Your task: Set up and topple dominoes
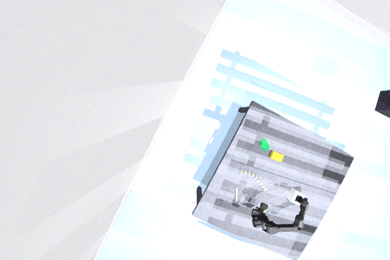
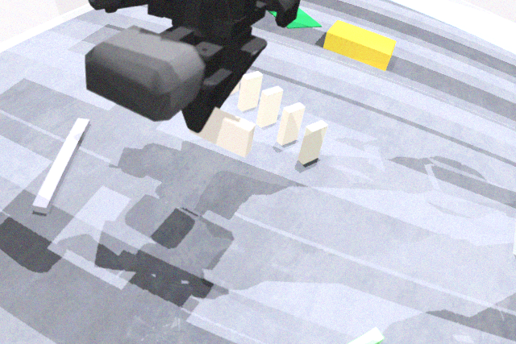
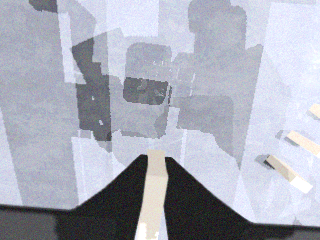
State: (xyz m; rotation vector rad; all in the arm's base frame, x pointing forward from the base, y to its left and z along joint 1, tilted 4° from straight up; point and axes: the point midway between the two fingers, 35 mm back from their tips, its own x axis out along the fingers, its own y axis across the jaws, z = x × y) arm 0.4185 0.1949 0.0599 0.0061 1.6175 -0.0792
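Now: gripper tip 170 mm short of the white flat bar and 120 mm above it. Also, from my gripper tip: yellow block (50 mm behind, 500 mm to the right, 110 mm below); then pale green piece (180 mm behind, 60 mm to the left, 120 mm below); then green patch (100 mm ahead, 560 mm to the right, 120 mm below).
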